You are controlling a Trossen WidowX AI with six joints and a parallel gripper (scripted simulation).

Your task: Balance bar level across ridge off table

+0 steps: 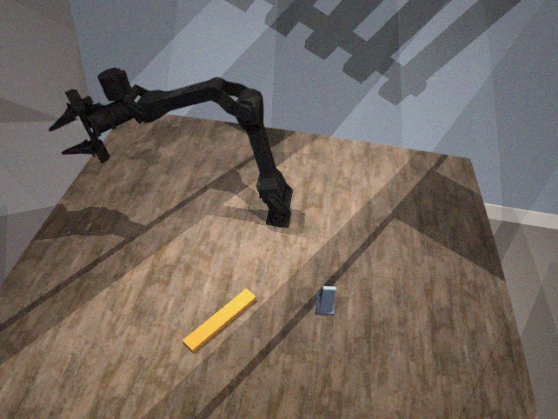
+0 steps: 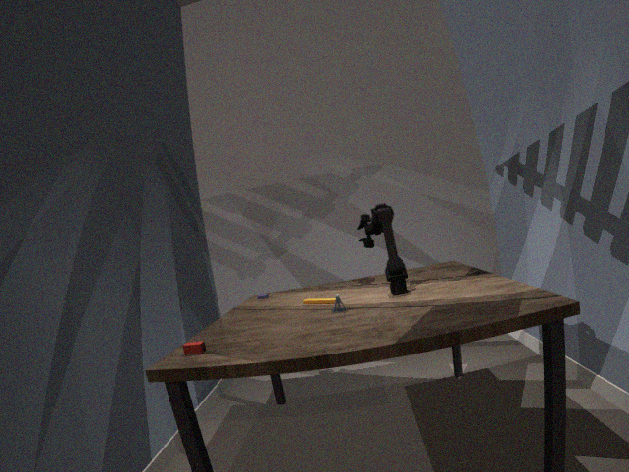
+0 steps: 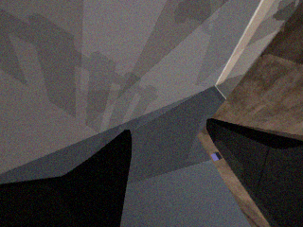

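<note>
Right now my gripper tip is 230 mm short of the yellow bar, 460 mm to the right of it and 260 mm above it. Round my gripper tip: red block: 620 mm ahead, 1050 mm to the left, 250 mm below; blue-violet piece: 620 mm ahead, 50 mm to the left, 260 mm below.
</note>
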